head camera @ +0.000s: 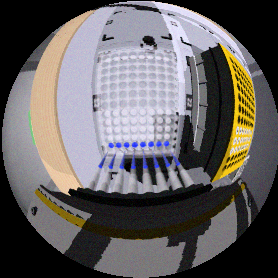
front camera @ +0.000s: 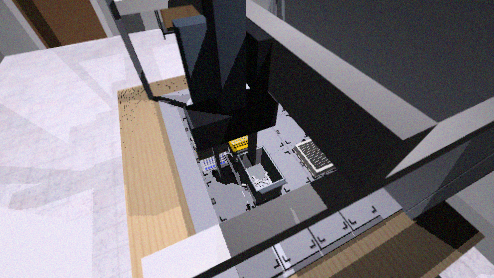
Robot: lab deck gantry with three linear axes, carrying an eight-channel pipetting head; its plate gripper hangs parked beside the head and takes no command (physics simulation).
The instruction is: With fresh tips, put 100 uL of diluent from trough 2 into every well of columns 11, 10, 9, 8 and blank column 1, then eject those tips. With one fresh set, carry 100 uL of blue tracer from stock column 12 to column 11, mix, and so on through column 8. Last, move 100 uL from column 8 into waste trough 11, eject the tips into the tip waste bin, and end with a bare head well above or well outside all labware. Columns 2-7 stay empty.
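Observation:
The well plate (front camera: 214, 161) (head camera: 137, 85) lies under the head. One column of blue wells (head camera: 143, 145) runs along its near edge in the head view; four neighbouring columns look whiter than the rest, with no blue visible. The pipetting head (head camera: 145, 200) carries a row of tips (head camera: 146, 175) with blue in their lower parts. The tips show just nearer than the blue column; their depth cannot be told. The plate gripper (front camera: 237, 167) hangs open and empty beside the head. The yellow tip rack (front camera: 238, 144) (head camera: 243, 110) holds some tips. The waste bin (front camera: 284, 181) contains loose white tips. The troughs cannot be made out.
A white-rimmed grid-topped box (front camera: 315, 157) stands right of the bin in the front view. A black knob (head camera: 148, 41) sits beyond the plate's far edge. A wooden border (front camera: 145, 165) (head camera: 45, 110) runs along the deck's left side. The frame beam crosses the front.

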